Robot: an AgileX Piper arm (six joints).
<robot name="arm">
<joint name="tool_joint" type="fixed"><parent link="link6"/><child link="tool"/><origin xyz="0 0 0"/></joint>
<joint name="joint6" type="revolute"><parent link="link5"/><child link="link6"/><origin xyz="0 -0.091 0" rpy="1.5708 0 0"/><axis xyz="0 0 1"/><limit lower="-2.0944" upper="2.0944"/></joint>
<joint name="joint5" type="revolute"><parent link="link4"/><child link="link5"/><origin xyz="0 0 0" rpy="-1.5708 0 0"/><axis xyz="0 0 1"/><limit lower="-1.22" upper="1.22"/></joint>
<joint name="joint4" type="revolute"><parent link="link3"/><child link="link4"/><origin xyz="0.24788 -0.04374 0" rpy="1.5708 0 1.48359"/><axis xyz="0 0 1"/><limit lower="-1.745" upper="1.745"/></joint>
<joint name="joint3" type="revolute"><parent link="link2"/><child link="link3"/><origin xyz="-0.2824 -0.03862 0"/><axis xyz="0 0 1"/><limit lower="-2.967" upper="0"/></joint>
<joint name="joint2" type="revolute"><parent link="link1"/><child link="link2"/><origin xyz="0 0 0" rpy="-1.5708 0 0"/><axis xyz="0 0 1"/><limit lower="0" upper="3.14"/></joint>
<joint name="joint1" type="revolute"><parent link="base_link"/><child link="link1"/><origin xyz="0 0 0.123"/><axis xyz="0 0 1"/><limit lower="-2.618" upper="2.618"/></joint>
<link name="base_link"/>
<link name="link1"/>
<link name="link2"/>
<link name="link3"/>
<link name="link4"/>
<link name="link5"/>
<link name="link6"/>
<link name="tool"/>
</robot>
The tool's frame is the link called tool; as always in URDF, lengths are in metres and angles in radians.
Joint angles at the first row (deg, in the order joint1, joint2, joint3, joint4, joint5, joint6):
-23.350 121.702 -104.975 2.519 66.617 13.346
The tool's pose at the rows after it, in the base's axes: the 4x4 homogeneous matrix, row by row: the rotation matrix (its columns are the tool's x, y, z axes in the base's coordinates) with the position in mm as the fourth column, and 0 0 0 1 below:
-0.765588, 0.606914, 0.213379, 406.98; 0.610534, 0.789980, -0.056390, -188.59; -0.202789, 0.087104, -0.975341, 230.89; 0, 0, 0, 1
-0.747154, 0.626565, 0.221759, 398.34; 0.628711, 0.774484, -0.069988, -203.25; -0.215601, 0.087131, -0.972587, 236.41; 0, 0, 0, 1
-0.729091, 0.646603, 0.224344, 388.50; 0.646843, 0.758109, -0.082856, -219.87; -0.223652, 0.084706, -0.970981, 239.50; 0, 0, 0, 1
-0.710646, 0.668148, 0.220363, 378.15; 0.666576, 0.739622, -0.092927, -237.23; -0.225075, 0.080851, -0.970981, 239.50; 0, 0, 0, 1
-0.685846, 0.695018, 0.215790, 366.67; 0.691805, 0.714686, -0.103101, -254.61; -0.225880, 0.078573, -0.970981, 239.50; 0, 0, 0, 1
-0.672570, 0.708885, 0.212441, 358.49; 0.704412, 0.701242, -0.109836, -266.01; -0.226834, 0.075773, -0.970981, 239.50; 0, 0, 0, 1
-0.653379, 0.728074, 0.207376, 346.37; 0.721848, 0.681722, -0.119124, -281.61; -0.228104, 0.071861, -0.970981, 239.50; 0, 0, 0, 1
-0.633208, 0.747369, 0.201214, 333.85; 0.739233, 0.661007, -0.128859, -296.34; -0.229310, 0.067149, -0.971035, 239.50; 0, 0, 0, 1
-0.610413, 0.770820, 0.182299, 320.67; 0.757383, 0.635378, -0.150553, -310.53; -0.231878, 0.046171, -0.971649, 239.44; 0, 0, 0, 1
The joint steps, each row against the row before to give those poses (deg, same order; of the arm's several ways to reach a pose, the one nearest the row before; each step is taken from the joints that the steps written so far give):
-1.981 -0.743 -0.127 0.000 0.000 -1.375
-2.172 -0.704 -0.003 0.000 0.000 -0.685
-2.476 -0.396 0.000 0.000 0.000 -0.974
-2.594 0.000 0.000 0.000 0.000 -0.984
-2.674 -0.001 0.001 0.000 0.000 -0.580
-1.801 0.001 -0.002 0.000 0.001 -0.707
-2.535 0.000 0.000 0.000 0.000 -0.987
-2.467 -0.001 0.000 -0.078 0.000 -0.848
-2.259 0.001 -0.001 -1.217 0.000 -0.053

